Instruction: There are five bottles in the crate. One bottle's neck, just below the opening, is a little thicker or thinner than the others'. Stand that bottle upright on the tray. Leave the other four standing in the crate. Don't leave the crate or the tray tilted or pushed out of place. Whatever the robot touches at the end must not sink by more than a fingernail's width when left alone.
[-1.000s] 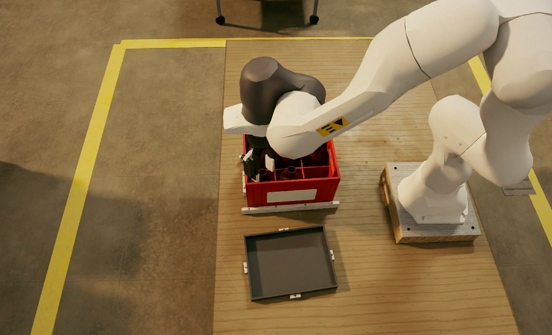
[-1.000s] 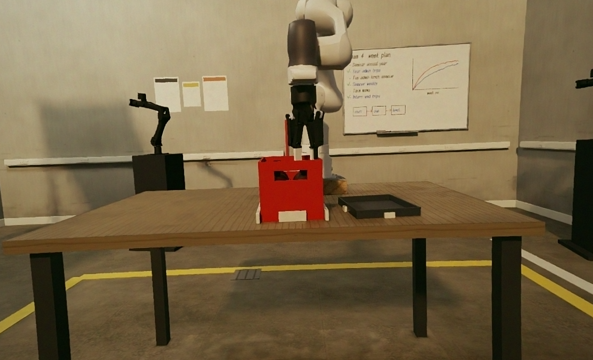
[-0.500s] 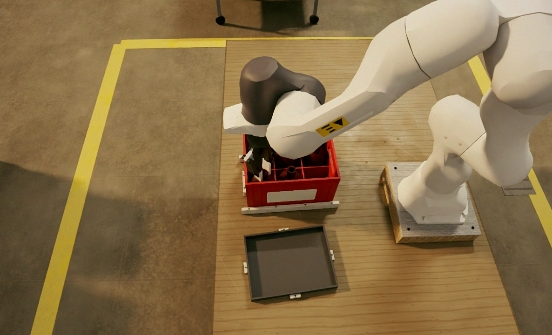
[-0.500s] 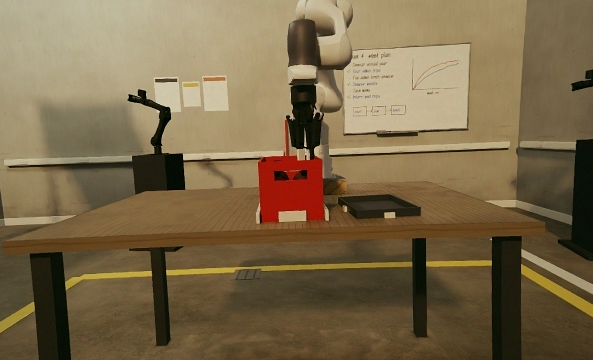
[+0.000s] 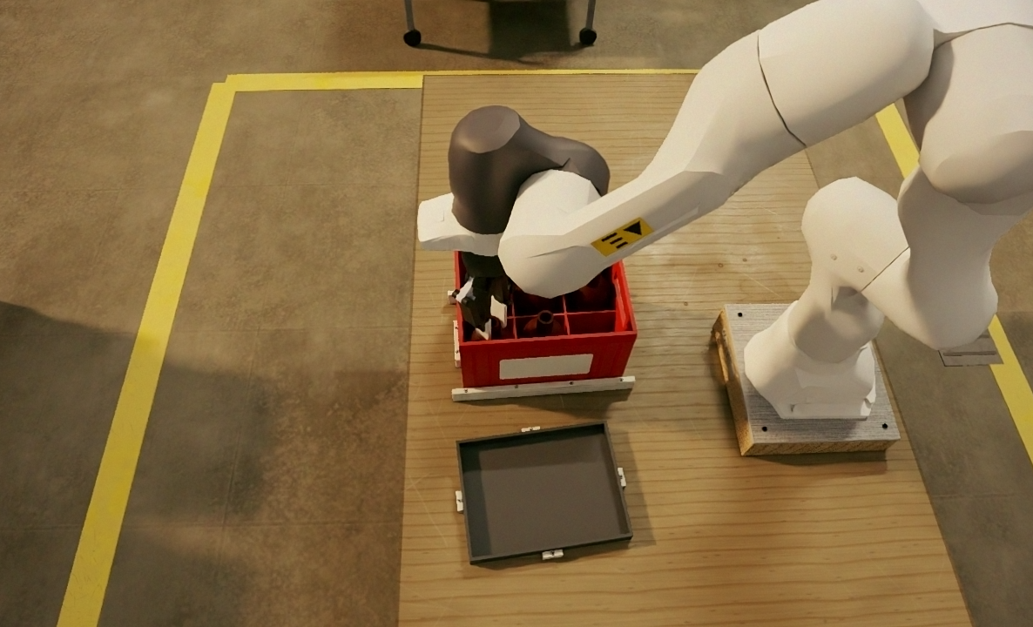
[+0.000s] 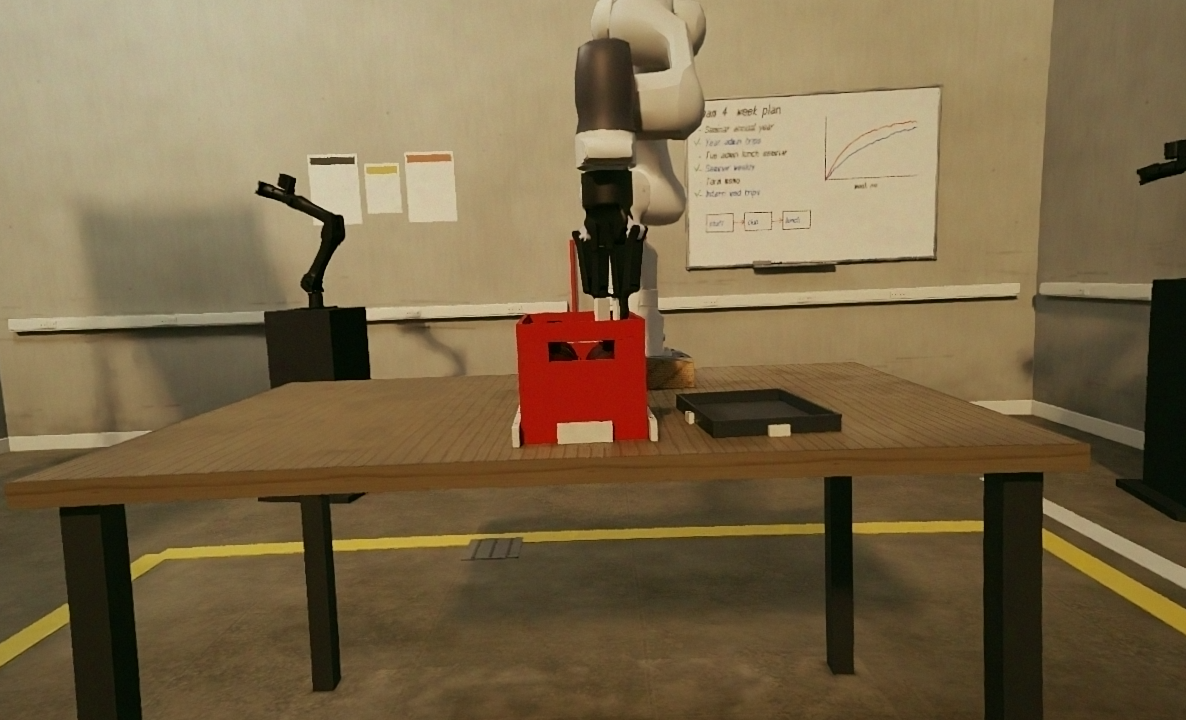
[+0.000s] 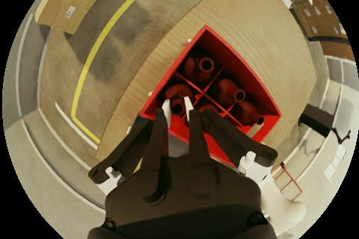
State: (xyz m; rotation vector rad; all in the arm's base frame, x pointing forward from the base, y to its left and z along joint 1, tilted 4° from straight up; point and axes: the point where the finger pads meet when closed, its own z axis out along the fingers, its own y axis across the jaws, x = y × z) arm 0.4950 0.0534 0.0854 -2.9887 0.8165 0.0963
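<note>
Now: hand 8 cm past the glass bottle, 2 cm to the left of it and 9 cm above it. Also, from my hand: crate (7 cm behind, 7 cm to the right, 9 cm below); then dark tray (12 cm behind, 20 cm to the left, 16 cm below).
</note>
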